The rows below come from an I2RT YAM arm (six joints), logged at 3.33 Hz.
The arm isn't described. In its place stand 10 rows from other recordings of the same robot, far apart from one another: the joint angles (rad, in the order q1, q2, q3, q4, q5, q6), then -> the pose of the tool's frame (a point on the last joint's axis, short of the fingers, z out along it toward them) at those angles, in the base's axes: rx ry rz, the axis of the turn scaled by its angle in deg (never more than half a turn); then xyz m.
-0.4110 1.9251 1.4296 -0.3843 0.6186 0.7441 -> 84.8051 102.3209 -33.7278 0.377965 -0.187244 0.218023
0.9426 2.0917 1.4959 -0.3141 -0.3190 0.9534 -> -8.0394 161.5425 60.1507 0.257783 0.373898 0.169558
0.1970 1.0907 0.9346 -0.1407 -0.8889 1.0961 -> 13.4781 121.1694 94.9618 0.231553 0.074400 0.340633
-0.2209 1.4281 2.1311 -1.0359 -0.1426 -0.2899 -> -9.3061 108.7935 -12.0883 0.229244 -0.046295 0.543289
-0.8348 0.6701 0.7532 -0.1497 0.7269 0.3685 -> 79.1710 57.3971 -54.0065 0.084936 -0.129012 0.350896
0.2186 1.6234 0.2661 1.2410 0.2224 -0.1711 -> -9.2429 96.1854 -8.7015 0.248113 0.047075 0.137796
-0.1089 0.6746 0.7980 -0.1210 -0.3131 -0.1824 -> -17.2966 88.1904 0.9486 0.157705 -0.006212 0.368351
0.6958 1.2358 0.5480 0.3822 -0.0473 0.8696 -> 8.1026 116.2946 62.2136 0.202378 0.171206 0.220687
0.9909 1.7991 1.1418 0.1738 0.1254 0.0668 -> -49.3272 109.2454 30.0333 0.226817 0.338150 0.217639
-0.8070 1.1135 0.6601 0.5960 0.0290 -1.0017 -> -7.4400 92.0852 -84.6040 0.178007 -0.187360 0.312571
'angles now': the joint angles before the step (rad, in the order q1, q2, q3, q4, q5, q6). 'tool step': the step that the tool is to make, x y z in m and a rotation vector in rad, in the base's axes. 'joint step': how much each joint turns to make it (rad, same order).
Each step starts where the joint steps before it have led.
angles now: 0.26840, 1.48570, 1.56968, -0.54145, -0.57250, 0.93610
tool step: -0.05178, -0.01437, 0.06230, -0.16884, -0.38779, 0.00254
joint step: 0.01109, -0.14822, 0.07432, -0.03495, 0.10329, -0.28357
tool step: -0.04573, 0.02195, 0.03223, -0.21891, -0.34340, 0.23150
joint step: 0.13728, -0.05757, 0.08081, -0.06415, -0.01939, -0.37786
